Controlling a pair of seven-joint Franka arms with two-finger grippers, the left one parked.
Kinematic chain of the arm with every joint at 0, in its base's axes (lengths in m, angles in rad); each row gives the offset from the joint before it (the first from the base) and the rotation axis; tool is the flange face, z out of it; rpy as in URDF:
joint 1: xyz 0 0 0.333 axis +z
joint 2: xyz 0 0 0 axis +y
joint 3: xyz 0 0 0.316 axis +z
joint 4: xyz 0.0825 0 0 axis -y
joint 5: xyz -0.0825 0 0.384 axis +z
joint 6: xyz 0 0 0 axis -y
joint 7: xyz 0.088 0 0 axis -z
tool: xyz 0 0 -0.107 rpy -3.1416 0 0
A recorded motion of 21 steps. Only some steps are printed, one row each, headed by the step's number.
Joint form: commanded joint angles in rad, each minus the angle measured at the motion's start. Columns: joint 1, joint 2, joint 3, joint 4, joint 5, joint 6, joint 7.
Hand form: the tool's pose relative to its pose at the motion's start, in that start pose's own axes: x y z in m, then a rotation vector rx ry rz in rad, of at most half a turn. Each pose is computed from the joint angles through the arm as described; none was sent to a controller.
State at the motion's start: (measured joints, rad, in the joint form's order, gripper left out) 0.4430 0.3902 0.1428 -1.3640 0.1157 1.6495 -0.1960
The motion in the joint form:
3: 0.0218 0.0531 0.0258 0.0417 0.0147 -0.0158 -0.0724
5: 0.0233 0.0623 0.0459 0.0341 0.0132 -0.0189 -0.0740
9: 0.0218 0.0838 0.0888 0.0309 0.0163 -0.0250 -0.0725
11: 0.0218 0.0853 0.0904 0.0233 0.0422 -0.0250 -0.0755
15: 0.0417 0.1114 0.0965 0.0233 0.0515 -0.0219 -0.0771
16: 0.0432 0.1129 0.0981 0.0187 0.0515 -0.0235 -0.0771
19: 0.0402 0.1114 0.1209 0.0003 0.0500 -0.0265 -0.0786
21: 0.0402 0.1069 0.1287 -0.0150 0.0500 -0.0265 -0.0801
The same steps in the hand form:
3: 0.0158 -0.0229 0.0191 0.0345 -0.0261 -0.1134
5: 0.0179 -0.0330 0.0300 0.0451 -0.0465 -0.1331
9: 0.0224 -0.0525 0.0472 0.0725 -0.0761 -0.1662
11: 0.0223 -0.0555 0.0516 0.1004 -0.0801 -0.1669
15: 0.0278 -0.0691 0.0705 0.1191 -0.1042 -0.1872
16: 0.0274 -0.0706 0.0739 0.1211 -0.1121 -0.1894
19: 0.0249 -0.0809 0.0820 0.1308 -0.1325 -0.2077
21: 0.0226 -0.0856 0.0864 0.1341 -0.1439 -0.2157

